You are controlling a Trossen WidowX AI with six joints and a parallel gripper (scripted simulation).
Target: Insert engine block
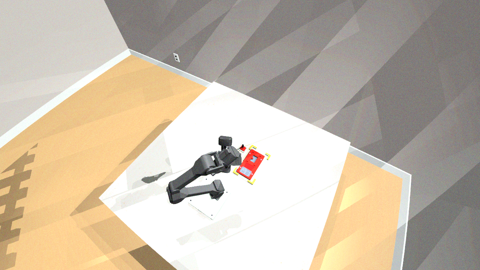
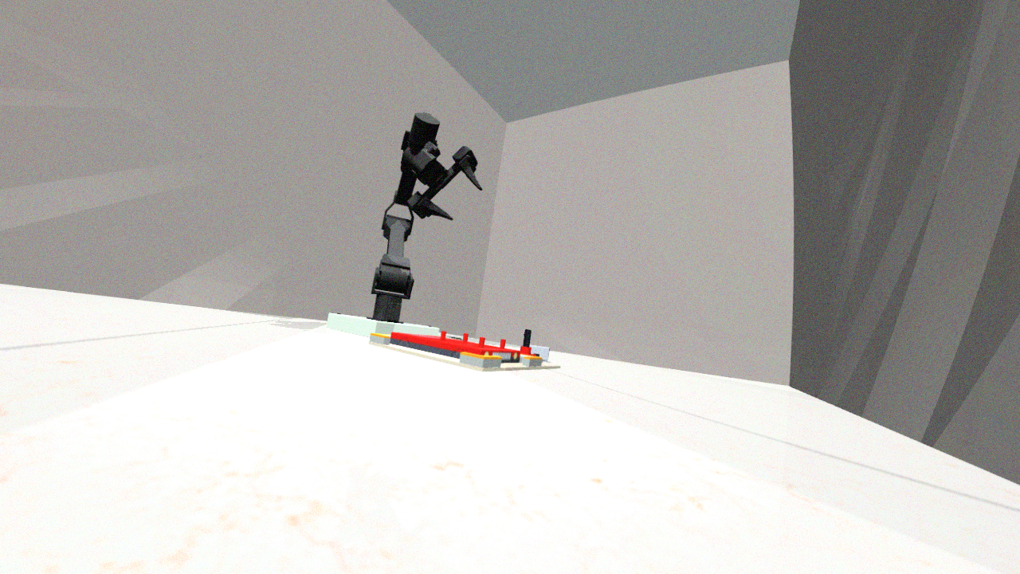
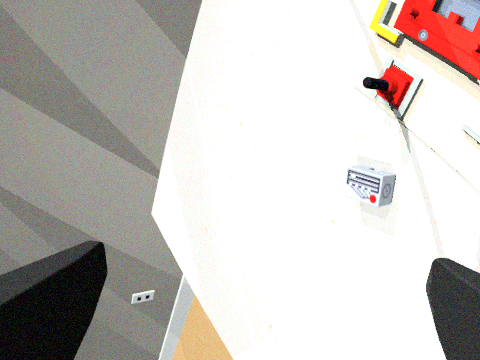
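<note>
Right now the engine block is 14 cm ahead of my gripper tip, 14 cm to the left of it and 30 cm below it. The rest, counted from my gripper tip: black peg (18 cm ahead, 4 cm to the left, 28 cm below).
</note>
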